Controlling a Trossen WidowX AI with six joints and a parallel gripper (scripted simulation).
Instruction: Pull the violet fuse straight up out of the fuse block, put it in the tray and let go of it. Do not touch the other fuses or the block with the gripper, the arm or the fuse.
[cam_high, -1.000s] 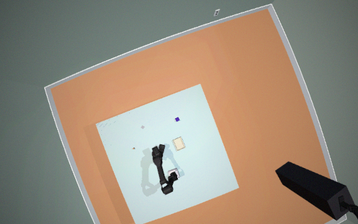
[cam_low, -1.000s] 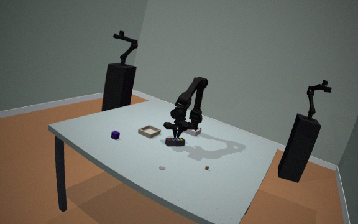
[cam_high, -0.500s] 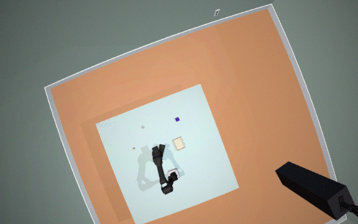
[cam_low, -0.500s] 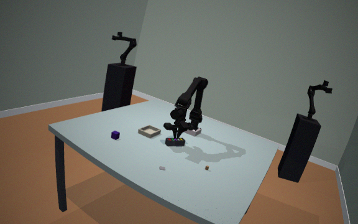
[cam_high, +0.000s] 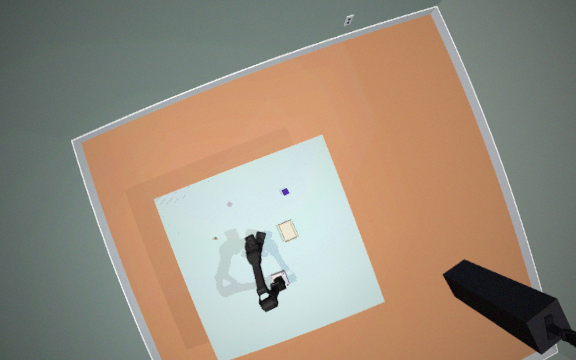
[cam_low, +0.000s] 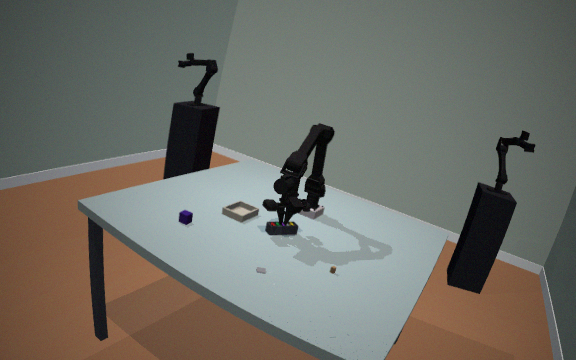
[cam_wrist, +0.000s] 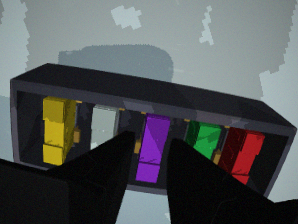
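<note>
Right now the tray is 200 mm to the right of my gripper tip, 40 mm behind it and 30 mm below it. From my gripper tip the other things lie so: brown block (270 mm to the left, 180 mm ahead, 20 mm below); violet fuse (10 mm below); purple cube (330 mm to the right, 210 mm ahead, 20 mm below).
</note>
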